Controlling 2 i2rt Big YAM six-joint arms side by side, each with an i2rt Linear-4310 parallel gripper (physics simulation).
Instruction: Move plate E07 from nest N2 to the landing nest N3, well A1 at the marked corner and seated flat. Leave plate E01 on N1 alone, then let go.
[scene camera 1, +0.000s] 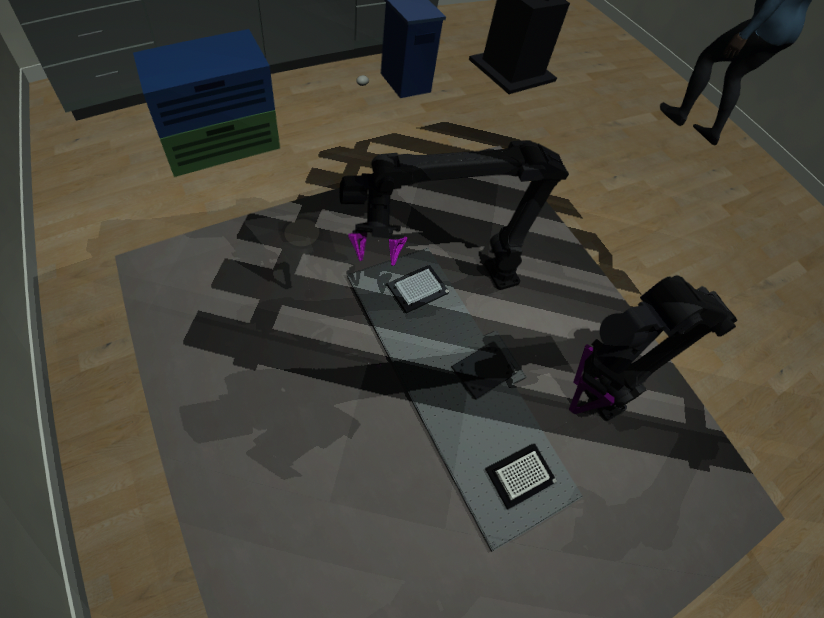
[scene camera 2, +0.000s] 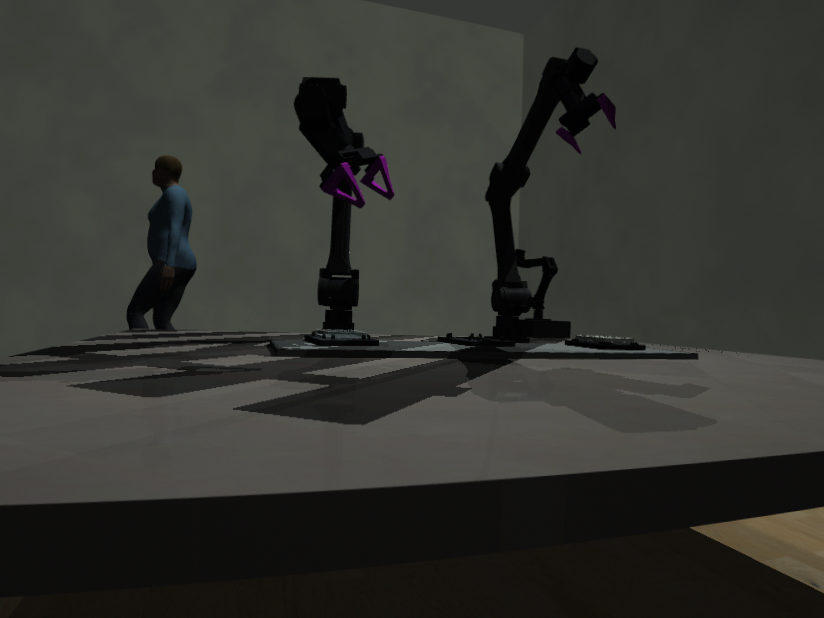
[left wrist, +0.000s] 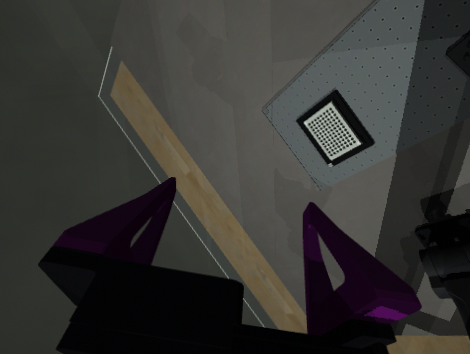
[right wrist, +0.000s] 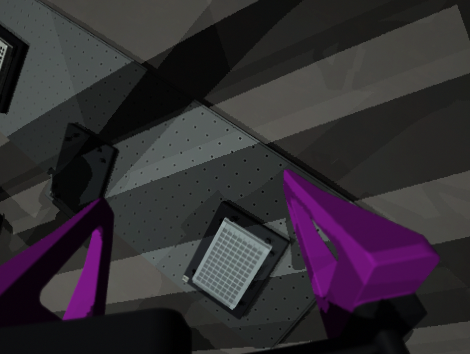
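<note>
A pale plate (scene camera 1: 417, 286) (scene camera 2: 339, 334) (right wrist: 232, 264) sits on a black nest at the far end of the perforated board in scene camera 1. A white plate (scene camera 1: 523, 475) (scene camera 2: 605, 341) (left wrist: 332, 131) sits on a black nest at the near end. The middle nest (scene camera 1: 484, 369) (right wrist: 82, 170) is empty and in shadow. No plate or nest labels are legible. My right gripper (scene camera 1: 377, 262) (scene camera 2: 376, 201) (right wrist: 196, 191) is open and empty, high above the board's far end. My left gripper (scene camera 1: 580, 379) (scene camera 2: 597, 140) (left wrist: 241, 196) is open and empty, raised beyond the board's right side in scene camera 1.
The perforated board (scene camera 1: 452, 425) (left wrist: 350, 65) (right wrist: 210, 125) lies on the grey table (scene camera 1: 266, 532) (scene camera 2: 399, 459). Arm shadows cross its middle. Blue and green crates (scene camera 1: 206, 83), a blue bin (scene camera 1: 410, 53) and a person (scene camera 1: 732, 59) (scene camera 2: 171, 226) are beyond the table.
</note>
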